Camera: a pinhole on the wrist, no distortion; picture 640 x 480 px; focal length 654.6 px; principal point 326.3 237.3 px. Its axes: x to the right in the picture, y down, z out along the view. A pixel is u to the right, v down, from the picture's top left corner.
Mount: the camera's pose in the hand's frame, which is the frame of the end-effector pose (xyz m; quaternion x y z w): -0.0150 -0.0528 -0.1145 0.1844 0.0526 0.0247 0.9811
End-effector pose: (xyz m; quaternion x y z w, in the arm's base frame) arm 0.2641 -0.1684 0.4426 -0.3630 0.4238 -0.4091 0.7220
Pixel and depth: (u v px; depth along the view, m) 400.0 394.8 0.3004
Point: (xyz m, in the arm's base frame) 0.4236 -0.2170 0.5767
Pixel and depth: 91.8 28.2 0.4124
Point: 0.3477 -0.1608 0.8564
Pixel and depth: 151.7 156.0 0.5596
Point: 0.4979 -0.1424 0.9079
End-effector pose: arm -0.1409 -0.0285 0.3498 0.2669 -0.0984 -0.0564 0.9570
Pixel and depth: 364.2 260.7 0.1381
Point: -0.1414 -0.1199 0.3125
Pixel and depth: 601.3 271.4 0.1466
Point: -0.0893 -0.1278 0.3259
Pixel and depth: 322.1 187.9 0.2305
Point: -0.1599 -0.2058 0.3499
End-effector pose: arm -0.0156 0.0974 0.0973 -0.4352 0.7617 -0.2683 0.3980
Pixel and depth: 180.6 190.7 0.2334
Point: 0.1510 0.0518 0.1755
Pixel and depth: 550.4 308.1 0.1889
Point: 0.0588 -0.0141 0.1113
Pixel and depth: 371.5 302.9 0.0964
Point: 0.0001 0.0597 0.1674
